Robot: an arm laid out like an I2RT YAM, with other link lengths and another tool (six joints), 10 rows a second.
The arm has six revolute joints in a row. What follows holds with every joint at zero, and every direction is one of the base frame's.
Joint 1 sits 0.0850 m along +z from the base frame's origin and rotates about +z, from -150.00 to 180.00 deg.
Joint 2 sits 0.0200 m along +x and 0.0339 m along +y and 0.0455 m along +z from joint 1 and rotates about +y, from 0.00 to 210.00 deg.
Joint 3 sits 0.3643 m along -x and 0.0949 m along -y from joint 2 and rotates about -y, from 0.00 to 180.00 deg.
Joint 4 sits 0.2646 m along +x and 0.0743 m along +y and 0.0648 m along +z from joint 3 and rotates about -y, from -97.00 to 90.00 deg.
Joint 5 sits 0.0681 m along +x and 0.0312 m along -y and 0.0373 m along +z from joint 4 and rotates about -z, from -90.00 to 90.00 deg.
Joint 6 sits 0.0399 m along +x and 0.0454 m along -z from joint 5 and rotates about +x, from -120.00 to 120.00 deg.
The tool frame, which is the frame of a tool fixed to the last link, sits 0.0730 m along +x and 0.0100 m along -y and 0.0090 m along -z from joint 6; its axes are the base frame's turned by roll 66.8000, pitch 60.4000 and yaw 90.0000 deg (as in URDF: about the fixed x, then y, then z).
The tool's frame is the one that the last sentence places.
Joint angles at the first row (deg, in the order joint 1, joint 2, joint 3, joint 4, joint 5, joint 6):
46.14 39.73 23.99 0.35 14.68 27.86
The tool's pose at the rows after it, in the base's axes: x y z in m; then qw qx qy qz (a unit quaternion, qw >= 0):
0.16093 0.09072 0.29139 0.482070 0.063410 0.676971 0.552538
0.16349 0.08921 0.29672 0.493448 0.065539 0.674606 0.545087
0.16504 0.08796 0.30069 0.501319 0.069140 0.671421 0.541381
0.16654 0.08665 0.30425 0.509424 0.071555 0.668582 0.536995
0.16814 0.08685 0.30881 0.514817 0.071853 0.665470 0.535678
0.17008 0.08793 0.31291 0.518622 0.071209 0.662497 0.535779
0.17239 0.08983 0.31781 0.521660 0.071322 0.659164 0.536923
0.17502 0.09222 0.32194 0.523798 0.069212 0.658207 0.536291
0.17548 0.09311 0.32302 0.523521 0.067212 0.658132 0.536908
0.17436 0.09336 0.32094 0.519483 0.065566 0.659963 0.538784
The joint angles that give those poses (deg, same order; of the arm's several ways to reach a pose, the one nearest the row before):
46.14 39.90 24.61 0.26 15.82 27.60
46.15 40.16 25.40 0.18 17.31 27.07
46.14 40.25 25.92 0.18 18.37 26.98
46.14 40.34 26.36 0.26 19.42 26.72
46.15 40.60 26.98 0.44 19.95 26.46
46.06 41.04 27.51 0.88 20.13 26.19
46.05 41.66 28.21 1.32 20.30 26.10
46.05 42.45 28.91 1.67 20.39 25.75
46.06 42.62 29.09 1.76 20.22 25.58
46.06 42.45 28.83 1.58 19.69 25.66

